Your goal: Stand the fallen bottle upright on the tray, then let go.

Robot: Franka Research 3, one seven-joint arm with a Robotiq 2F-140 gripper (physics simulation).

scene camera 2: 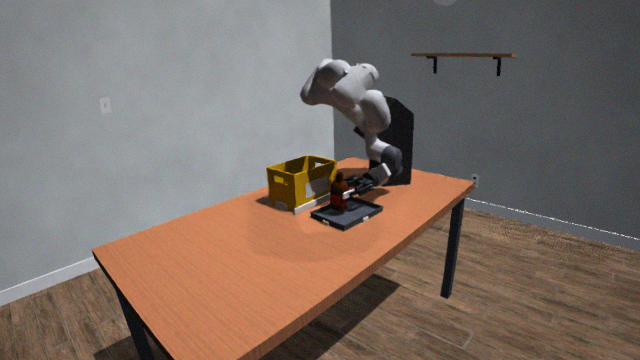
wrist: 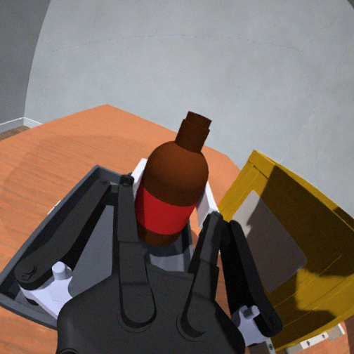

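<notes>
The brown bottle (scene camera 2: pixel 339 189) (wrist: pixel 172 172) with a red label is upright or nearly so, cap up, in the scene view. It is at the back-left part of the dark grey tray (scene camera 2: pixel 350 216) (wrist: pixel 97 247), on the side towards the crate. Its base is at or just above the tray floor; whether it touches cannot be told. My gripper (scene camera 2: pixel 342 194) (wrist: pixel 172 178) is shut on the bottle, its pale pads on either side of the body around the label. The gripper reaches in low from the robot's side, and its linkage hides part of the tray in the wrist view.
A yellow crate (scene camera 2: pixel 285 189) (wrist: pixel 325 235) stands close beside the tray, with a white strip (scene camera 2: pixel 312 204) along its base between them. The wooden table (scene camera 2: pixel 225 260) (wrist: pixel 30 155) carries them. The robot's black mount (scene camera 2: pixel 404 140) stands at the table's far end. A wall shelf (scene camera 2: pixel 465 55) hangs behind.
</notes>
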